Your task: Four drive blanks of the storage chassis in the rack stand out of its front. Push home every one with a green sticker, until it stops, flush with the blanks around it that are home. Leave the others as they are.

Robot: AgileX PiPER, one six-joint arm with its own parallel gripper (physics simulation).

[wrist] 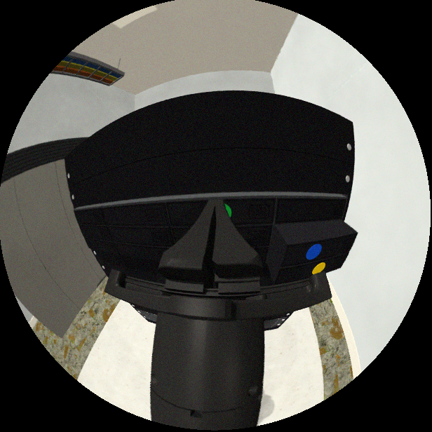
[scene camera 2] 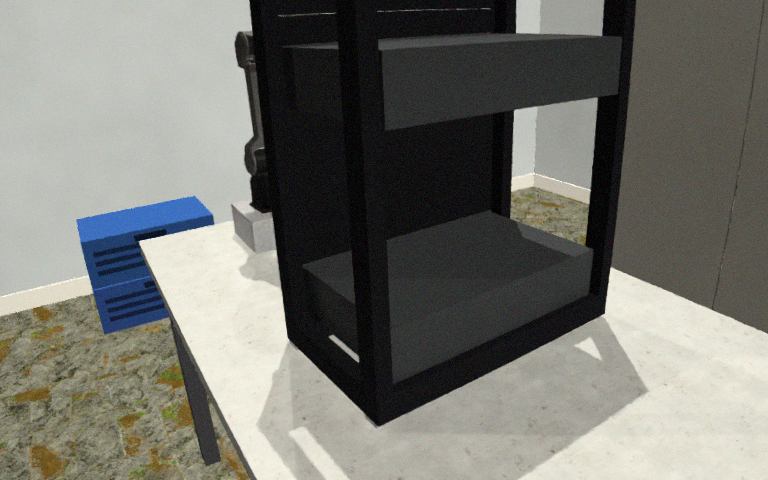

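In the wrist view the dark front of the storage chassis (wrist: 125, 217) lies below a grey lip. At its right, a blank with a blue sticker (wrist: 314, 251) stands well out, and a blank with a yellow sticker (wrist: 318, 268) stands out right below it. A green sticker (wrist: 228, 210) shows partly, just right of my fingertips, in the top row; how far its blank stands out I cannot tell. No second green sticker shows; the fingers cover part of the front. My gripper (wrist: 216, 207) is shut and empty, tips in front of the top row; contact cannot be told.
The black rack (scene camera 2: 365, 198) stands on the white table (scene camera 2: 679, 396), seen from behind, with two grey boxes in it. The arm (scene camera 2: 254, 107) shows partly behind its left side. A blue cabinet (scene camera 2: 147, 217) stands beyond the table's left edge. A grey cabinet (scene camera 2: 679, 169) is at the right.
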